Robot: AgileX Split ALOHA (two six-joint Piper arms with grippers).
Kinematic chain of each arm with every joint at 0, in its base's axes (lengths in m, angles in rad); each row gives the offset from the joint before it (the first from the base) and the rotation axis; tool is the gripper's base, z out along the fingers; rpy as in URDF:
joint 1: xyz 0 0 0.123 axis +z
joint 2: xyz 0 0 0 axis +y
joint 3: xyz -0.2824 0 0.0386 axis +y
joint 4: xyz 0.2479 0 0.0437 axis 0.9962 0 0.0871
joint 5: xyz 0 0 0 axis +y
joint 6: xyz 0.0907 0 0.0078 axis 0.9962 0 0.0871
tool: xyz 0 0 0 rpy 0 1.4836 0
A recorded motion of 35 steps. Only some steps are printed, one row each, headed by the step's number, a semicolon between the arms.
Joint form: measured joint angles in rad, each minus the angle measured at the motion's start. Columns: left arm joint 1, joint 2, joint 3, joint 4, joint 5, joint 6; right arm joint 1, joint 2, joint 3, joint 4, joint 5, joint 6.
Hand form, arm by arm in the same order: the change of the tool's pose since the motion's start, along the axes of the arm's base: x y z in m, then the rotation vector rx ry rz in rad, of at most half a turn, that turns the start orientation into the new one. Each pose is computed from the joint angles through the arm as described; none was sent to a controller.
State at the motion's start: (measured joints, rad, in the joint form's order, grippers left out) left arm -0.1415 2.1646 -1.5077 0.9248 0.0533 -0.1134; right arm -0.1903 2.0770 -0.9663 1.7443 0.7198 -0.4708
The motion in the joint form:
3: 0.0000 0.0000 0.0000 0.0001 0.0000 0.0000; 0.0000 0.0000 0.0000 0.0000 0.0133 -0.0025
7: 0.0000 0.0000 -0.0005 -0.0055 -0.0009 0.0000; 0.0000 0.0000 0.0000 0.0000 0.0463 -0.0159
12: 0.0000 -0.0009 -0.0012 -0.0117 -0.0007 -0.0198; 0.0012 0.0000 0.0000 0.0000 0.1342 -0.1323
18: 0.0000 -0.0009 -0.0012 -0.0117 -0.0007 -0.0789; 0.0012 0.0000 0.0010 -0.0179 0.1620 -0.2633
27: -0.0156 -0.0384 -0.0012 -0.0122 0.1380 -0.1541; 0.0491 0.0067 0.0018 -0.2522 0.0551 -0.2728
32: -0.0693 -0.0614 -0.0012 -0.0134 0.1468 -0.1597; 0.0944 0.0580 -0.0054 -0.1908 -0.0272 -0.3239
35: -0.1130 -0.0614 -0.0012 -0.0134 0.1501 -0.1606; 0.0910 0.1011 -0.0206 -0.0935 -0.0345 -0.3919
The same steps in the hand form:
3: 0.0000 0.0000 0.0000 0.0001 0.0000 -0.0001; -0.0001 0.0009 0.0008 0.0090 -0.0057 0.0083
7: 0.0001 -0.0001 0.0002 -0.0051 -0.0003 0.0024; -0.0004 0.0032 0.0027 0.0272 -0.0242 0.0328
12: 0.0001 -0.0001 0.0008 -0.0267 0.0004 0.0170; -0.0016 0.0094 0.0082 0.0276 -0.1229 0.1413
18: 0.0001 -0.0001 0.0008 -0.0753 0.0048 0.0504; -0.0033 0.0115 0.0091 -0.0355 -0.2092 0.2397
27: -0.0065 0.0033 0.0132 -0.0725 0.0404 0.1738; -0.0148 0.0247 -0.0078 -0.2213 -0.1466 0.4592
32: -0.0122 -0.0213 0.0239 -0.0784 0.0247 0.1293; -0.0107 0.0348 -0.0269 -0.2755 -0.1193 0.4503
35: -0.0165 -0.0415 0.0238 -0.0768 0.0279 0.0885; -0.0040 0.0322 -0.0375 -0.2701 -0.1310 0.4006

